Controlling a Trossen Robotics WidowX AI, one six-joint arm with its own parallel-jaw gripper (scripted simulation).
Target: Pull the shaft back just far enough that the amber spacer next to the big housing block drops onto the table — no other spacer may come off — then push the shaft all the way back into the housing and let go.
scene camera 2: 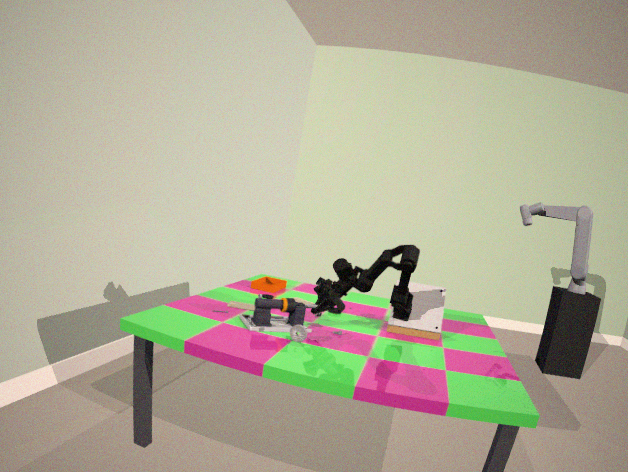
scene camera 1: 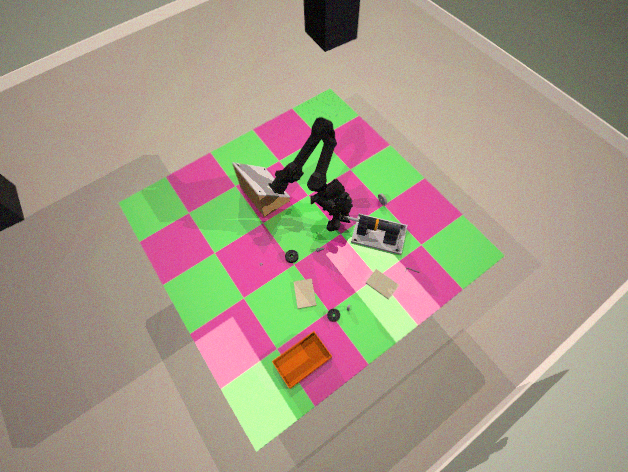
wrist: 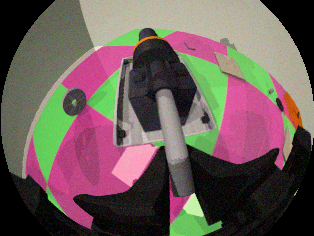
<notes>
In view: my gripper point(scene camera 2: 311, 312), a grey shaft point(wrist: 180, 173), an orange tray point(scene camera 1: 293, 365) and a dark housing fixture point(scene camera 2: 262, 320).
My gripper shows as well in the wrist view point(wrist: 172, 148). The dark housing fixture shows as well in scene camera 1 point(scene camera 1: 389, 236) and in the wrist view point(wrist: 135, 122).
</notes>
